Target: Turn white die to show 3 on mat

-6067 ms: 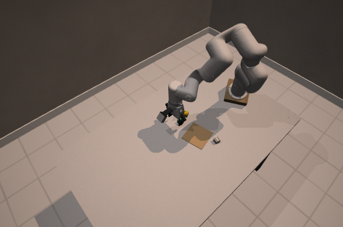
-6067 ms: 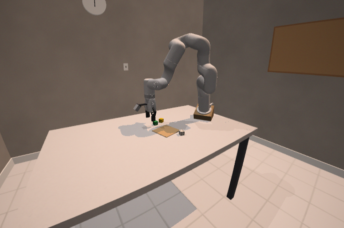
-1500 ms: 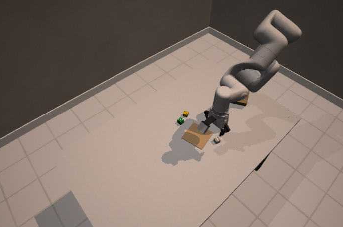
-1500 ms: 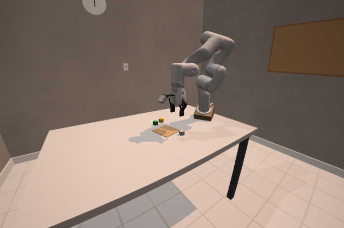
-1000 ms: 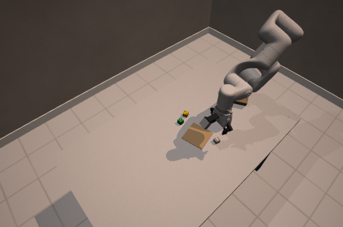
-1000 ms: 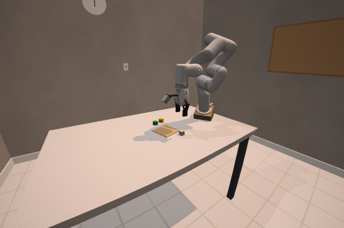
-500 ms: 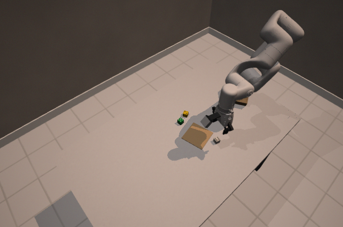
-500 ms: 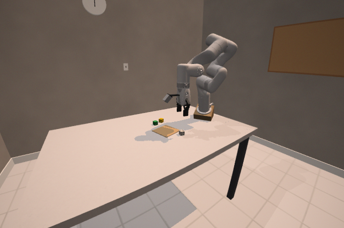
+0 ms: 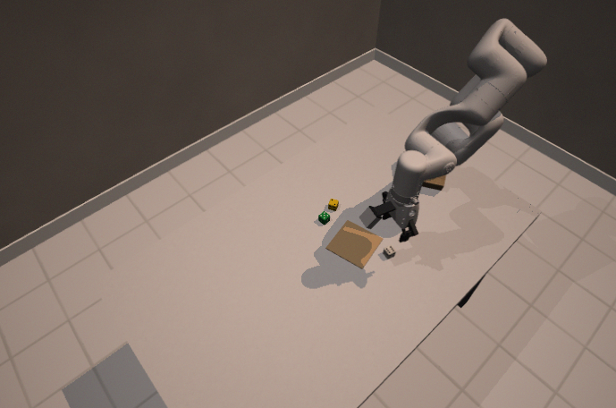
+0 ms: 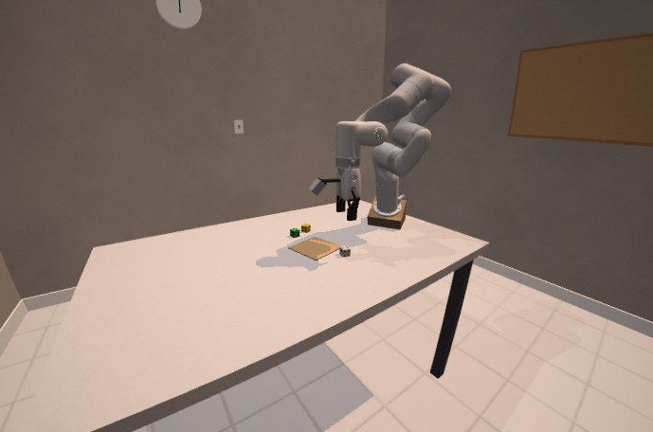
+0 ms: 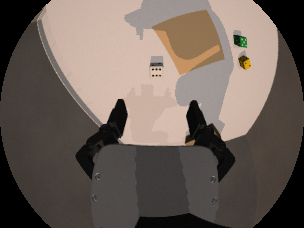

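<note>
Right now my hand is 140 mm above the white die. The rest, counted from my hand: yellow die 260 mm to the right, 140 mm below, 30 mm ahead; then green die 230 mm to the right, 140 mm below, 90 mm ahead; then mat 150 mm below, 100 mm to the right, 70 mm ahead.
</note>
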